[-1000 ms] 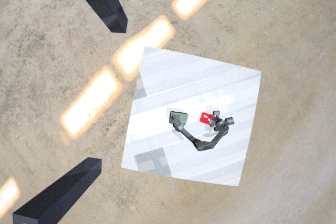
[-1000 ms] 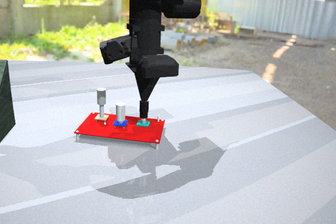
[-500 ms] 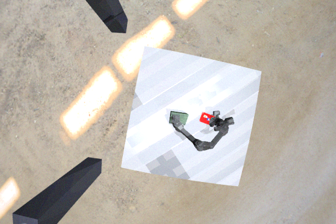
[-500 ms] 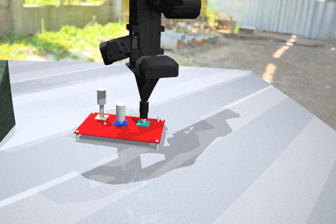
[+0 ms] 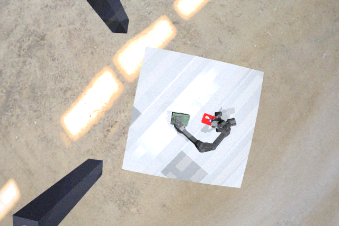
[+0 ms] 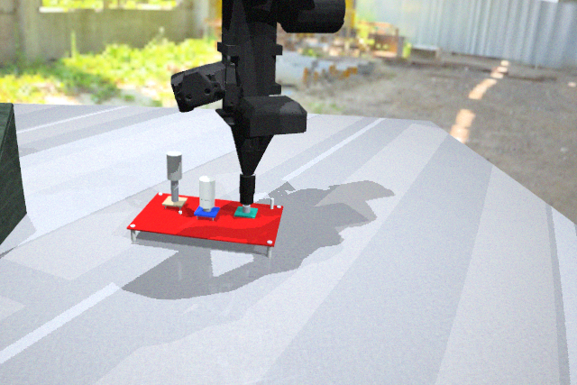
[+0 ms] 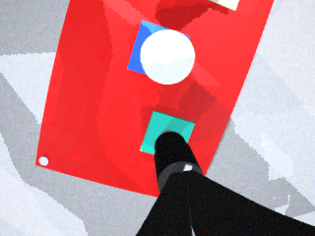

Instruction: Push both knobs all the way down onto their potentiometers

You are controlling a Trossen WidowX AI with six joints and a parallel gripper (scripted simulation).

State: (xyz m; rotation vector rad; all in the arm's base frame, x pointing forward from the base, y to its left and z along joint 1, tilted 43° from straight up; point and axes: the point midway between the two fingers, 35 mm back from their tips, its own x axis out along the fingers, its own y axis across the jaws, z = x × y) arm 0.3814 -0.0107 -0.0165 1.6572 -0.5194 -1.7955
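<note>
Right now the black knob is 10 mm below my gripper tip. Also, from my gripper tip: blue potentiometer: 50 mm behind, 30 mm below, 10 mm to the right; teal potentiometer: 30 mm below; grey knob: 50 mm behind, 20 mm below, 10 mm to the right.
</note>
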